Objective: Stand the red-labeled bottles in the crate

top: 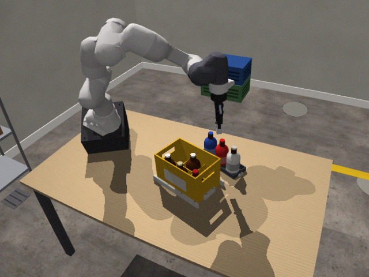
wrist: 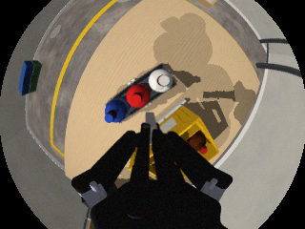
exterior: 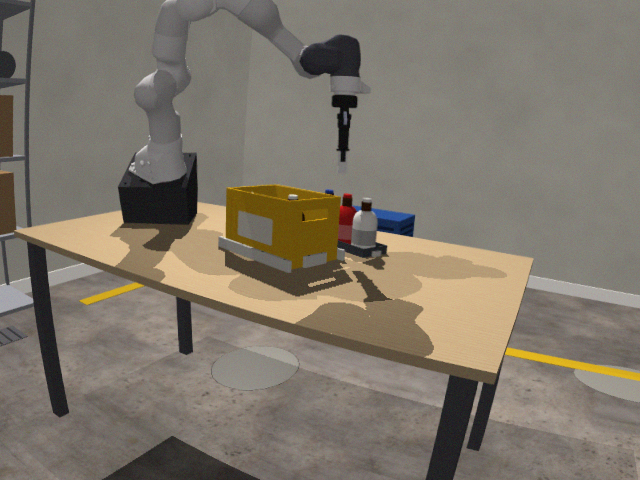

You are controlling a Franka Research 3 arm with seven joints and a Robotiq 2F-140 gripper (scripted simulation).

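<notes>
The red-labeled bottle is 10 mm ahead of my hand, 40 mm to the left of it and 180 mm below it. From my hand the other things lie so: blue-labeled bottle 60 mm behind, 90 mm to the left, 180 mm below; then white-labeled bottle 80 mm ahead, 10 mm to the right, 180 mm below; then yellow crate 130 mm behind, 150 mm to the right, 180 mm below.
</notes>
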